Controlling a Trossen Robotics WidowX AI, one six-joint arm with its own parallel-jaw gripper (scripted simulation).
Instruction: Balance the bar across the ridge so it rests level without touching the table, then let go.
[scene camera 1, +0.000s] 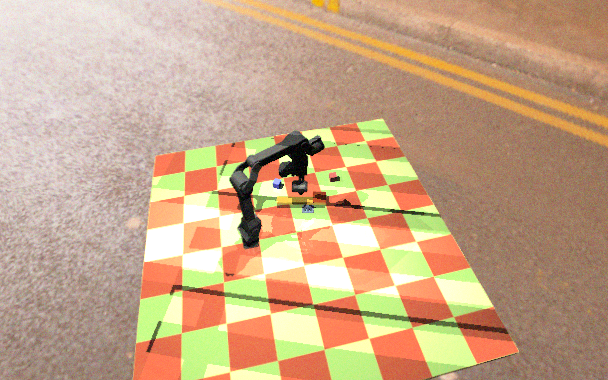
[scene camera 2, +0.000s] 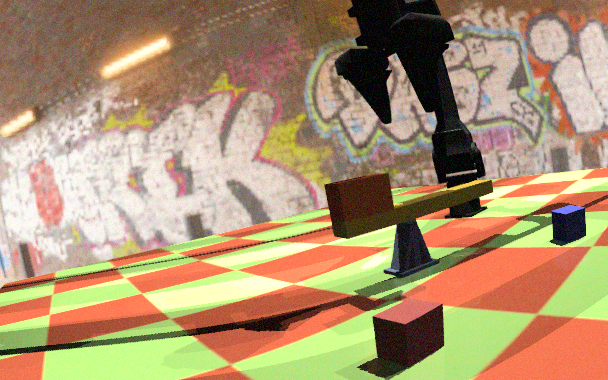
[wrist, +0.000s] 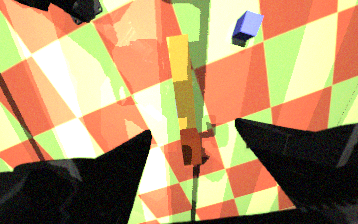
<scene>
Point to a blue cube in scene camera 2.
569, 223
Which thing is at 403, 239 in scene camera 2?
A dark blue ridge.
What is my gripper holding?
Nothing.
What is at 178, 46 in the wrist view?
A yellow bar.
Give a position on a dark red cube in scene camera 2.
408, 332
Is my gripper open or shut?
Open.
</scene>
